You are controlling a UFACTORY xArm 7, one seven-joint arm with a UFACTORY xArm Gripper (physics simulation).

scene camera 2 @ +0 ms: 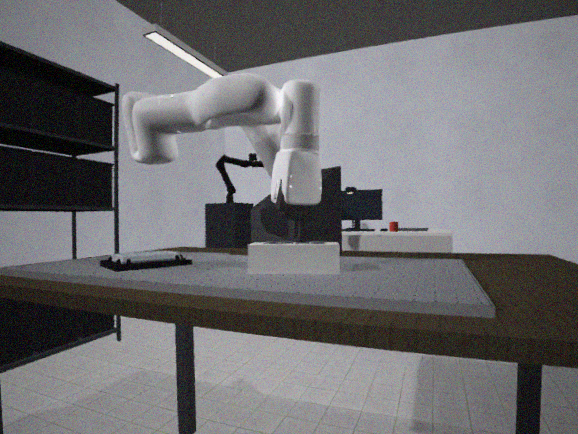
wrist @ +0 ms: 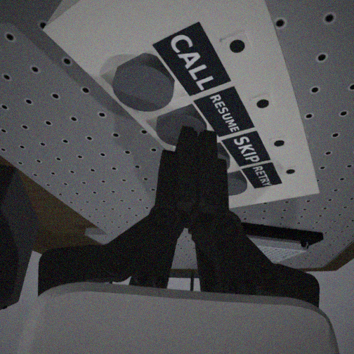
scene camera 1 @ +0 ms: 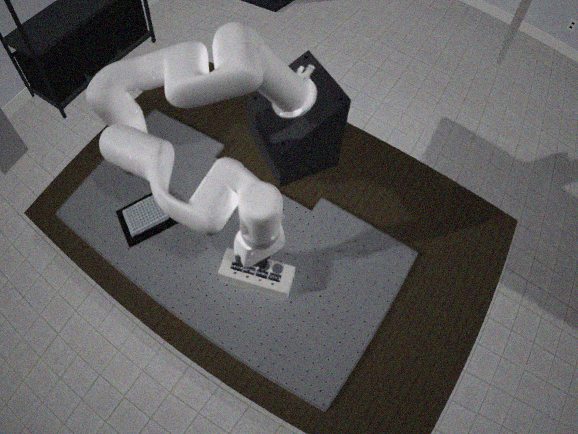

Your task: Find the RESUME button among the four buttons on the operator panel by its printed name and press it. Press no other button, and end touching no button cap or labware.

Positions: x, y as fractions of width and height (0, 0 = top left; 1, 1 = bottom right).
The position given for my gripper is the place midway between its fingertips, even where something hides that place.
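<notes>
I find my gripper (scene camera 1: 0.45, 0.61) and a white well plate (scene camera 1: 0.25, 0.49). I also see my gripper (scene camera 2: 0.51, 0.56). Through the wrist camera there is my gripper (wrist: 0.54, 0.41), and I see the white well plate (wrist: 0.78, 0.70) as well, along with a call button (wrist: 0.41, 0.24), a resume button (wrist: 0.48, 0.36) and a black holder (wrist: 0.88, 0.67).
</notes>
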